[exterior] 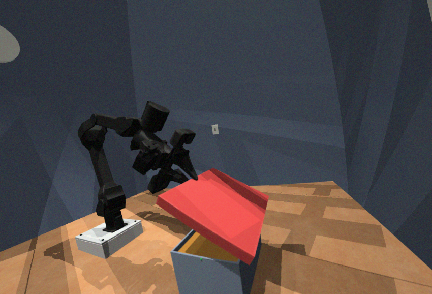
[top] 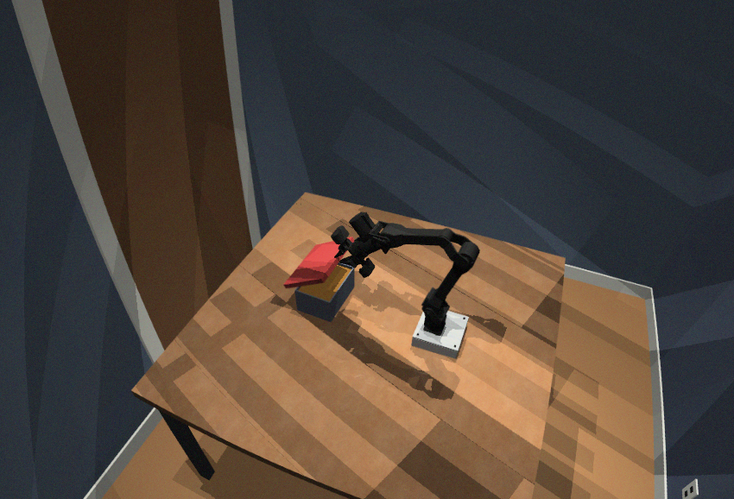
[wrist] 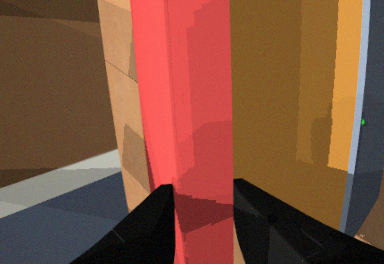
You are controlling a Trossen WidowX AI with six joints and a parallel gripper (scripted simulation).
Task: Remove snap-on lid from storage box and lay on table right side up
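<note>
Right now the red lid is 7 cm ahead of my gripper tip and 4 cm below it. Also, from my gripper tip: grey-blue storage box: 16 cm below, 5 cm ahead.
</note>
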